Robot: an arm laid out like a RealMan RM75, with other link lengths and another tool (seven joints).
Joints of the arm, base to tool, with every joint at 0 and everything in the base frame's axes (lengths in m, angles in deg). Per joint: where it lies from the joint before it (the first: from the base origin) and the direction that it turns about. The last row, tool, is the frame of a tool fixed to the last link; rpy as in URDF.
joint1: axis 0 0 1 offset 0 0 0.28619
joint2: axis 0 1 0 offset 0 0 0
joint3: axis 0 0 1 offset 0 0 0.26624
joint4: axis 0 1 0 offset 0 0 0
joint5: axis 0 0 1 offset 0 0 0.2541
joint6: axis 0 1 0 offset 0 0 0
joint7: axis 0 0 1 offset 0 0 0.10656
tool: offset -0.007 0.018 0.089 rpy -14.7 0 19.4
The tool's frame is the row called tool.
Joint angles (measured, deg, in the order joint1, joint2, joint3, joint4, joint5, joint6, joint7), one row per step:
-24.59, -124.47, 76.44, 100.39, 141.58, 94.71, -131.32
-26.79, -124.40, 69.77, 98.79, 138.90, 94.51, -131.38
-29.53, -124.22, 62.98, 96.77, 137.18, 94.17, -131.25
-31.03, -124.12, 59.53, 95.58, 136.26, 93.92, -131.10
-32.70, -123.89, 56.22, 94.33, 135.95, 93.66, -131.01
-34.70, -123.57, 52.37, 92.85, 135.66, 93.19, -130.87
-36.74, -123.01, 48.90, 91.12, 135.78, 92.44, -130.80
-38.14, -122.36, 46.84, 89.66, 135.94, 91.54, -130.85
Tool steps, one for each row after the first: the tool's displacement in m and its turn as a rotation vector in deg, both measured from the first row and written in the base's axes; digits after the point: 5 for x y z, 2 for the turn. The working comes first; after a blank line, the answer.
Tool pose at each row, in the base's axes (x y z in m, rotation vector in deg; the steps are taken from these numbers as rounded here):
-0.13462, 0.35366, 0.02237, -175.25, -1.96, 17.86
-0.13149, 0.36954, 0.04185, -172.88, -5.59, 10.46
-0.12972, 0.38685, 0.06258, -169.80, -8.73, 4.00
-0.12836, 0.39544, 0.07285, -168.23, -10.05, 0.52
-0.12795, 0.40453, 0.08339, -166.47, -11.38, -2.11
-0.12721, 0.41531, 0.09604, -164.24, -12.74, -5.22
-0.12754, 0.42679, 0.10826, -161.93, -14.13, -7.63
-0.12821, 0.43583, 0.11675, -160.20, -15.10, -9.02

0.00313, 0.01588, 0.01948, 3.15, -4.75, 1.95
0.00490, 0.03319, 0.04021, 6.62, -8.98, 3.65
0.00626, 0.04178, 0.05048, 8.29, -11.31, 4.36
0.00667, 0.05087, 0.06102, 10.07, -13.10, 5.10
0.00741, 0.06165, 0.07367, 12.26, -15.25, 5.85
0.00708, 0.07313, 0.08589, 14.50, -16.96, 6.65
0.00641, 0.08217, 0.09438, 16.16, -17.97, 7.23

